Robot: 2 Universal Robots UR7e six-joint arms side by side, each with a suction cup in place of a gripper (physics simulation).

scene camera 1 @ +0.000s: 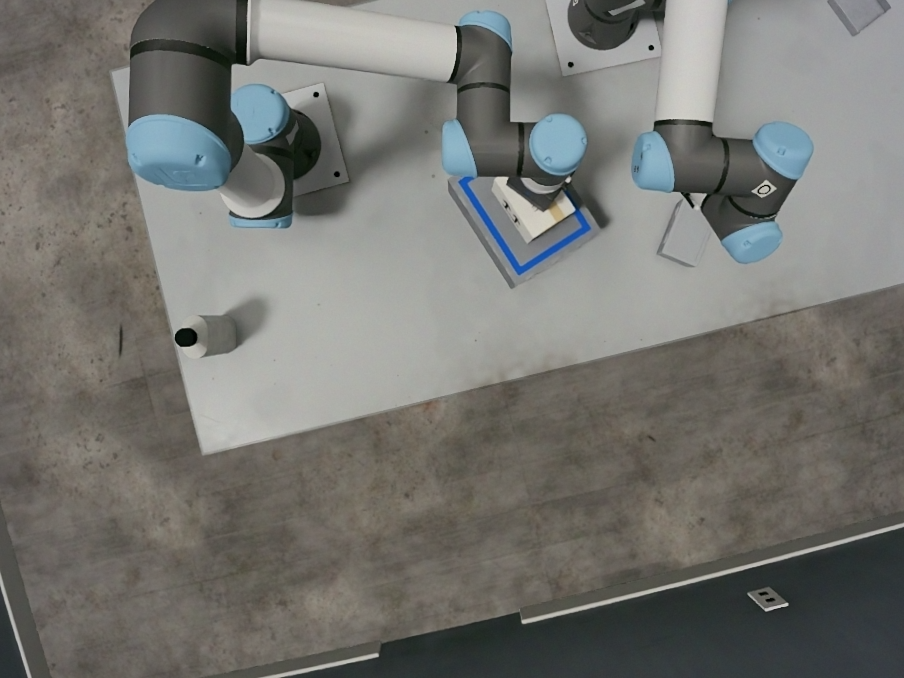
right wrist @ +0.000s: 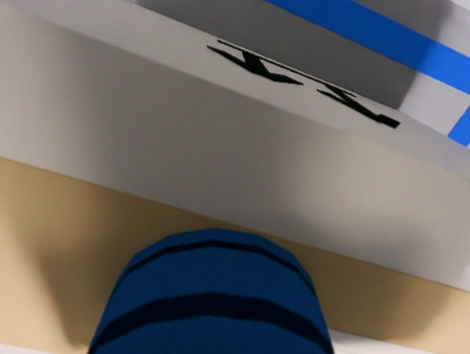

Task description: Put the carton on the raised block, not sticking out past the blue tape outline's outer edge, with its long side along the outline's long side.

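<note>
The cream carton (scene camera 1: 528, 222) (right wrist: 200, 130), with tan tape, is over the grey raised block (scene camera 1: 513, 237) (right wrist: 325, 55). Its visible part lies inside the blue tape outline (scene camera 1: 554, 248) (right wrist: 380, 31) in the scene view, its long side roughly along the outline's long side. Whether it rests on the block or hovers cannot be told. My right gripper (scene camera 1: 544, 195) (right wrist: 212, 285), a blue suction cup, is on the carton's taped top; the wrist hides part of both in the scene view. My left gripper's cup is hidden under its wrist at the right; its state cannot be told.
A grey box (scene camera 1: 684, 235) lies beside the left wrist, partly covered. Another grey box (scene camera 1: 857, 10) is at the top right. A white bottle (scene camera 1: 213, 335) with a black cap stands near the table's left edge. The right arm reaches across the top of the table (scene camera 1: 350, 306).
</note>
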